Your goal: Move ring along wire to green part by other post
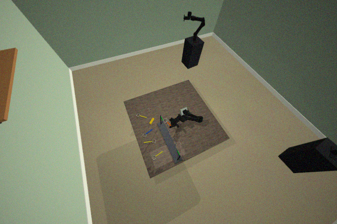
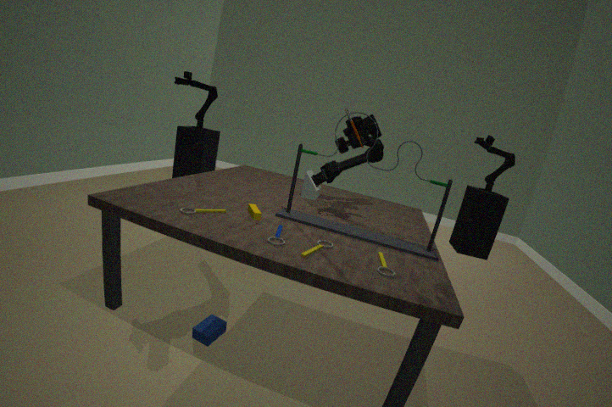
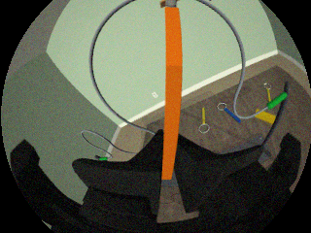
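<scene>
The orange-handled ring is 5 cm to the right of my gripper tip and 7 cm above it. Round my gripper tip: blue block: 27 cm ahead, 41 cm to the right, 82 cm below; then yellow block: 11 cm ahead, 35 cm to the right, 33 cm below; then blue-handled ring: 27 cm ahead, 20 cm to the right, 34 cm below.
</scene>
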